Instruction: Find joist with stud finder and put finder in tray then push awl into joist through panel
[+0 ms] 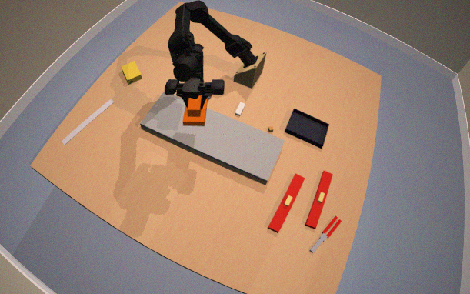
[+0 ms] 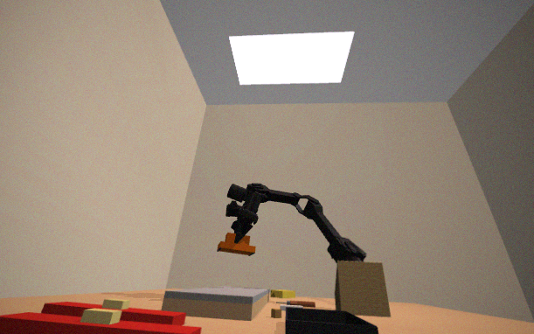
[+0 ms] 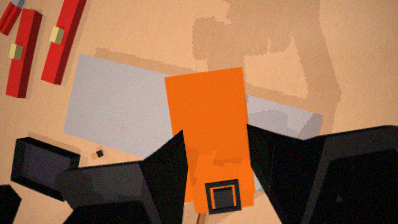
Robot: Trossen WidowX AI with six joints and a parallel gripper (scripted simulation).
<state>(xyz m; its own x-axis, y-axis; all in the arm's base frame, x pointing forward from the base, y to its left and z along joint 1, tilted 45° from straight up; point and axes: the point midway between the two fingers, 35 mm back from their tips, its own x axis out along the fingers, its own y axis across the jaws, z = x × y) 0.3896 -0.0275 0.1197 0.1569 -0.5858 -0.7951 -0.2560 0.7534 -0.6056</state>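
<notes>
The orange stud finder lies 20 mm behind my gripper tip, 20 mm above it and 10 mm to the right of it. Also, from my gripper tip: white block 180 mm behind, 170 mm below, 120 mm to the left; square indicator 40 mm behind, 30 mm above, 10 mm to the right; awl 210 mm behind, 170 mm below, 20 mm to the right.
</notes>
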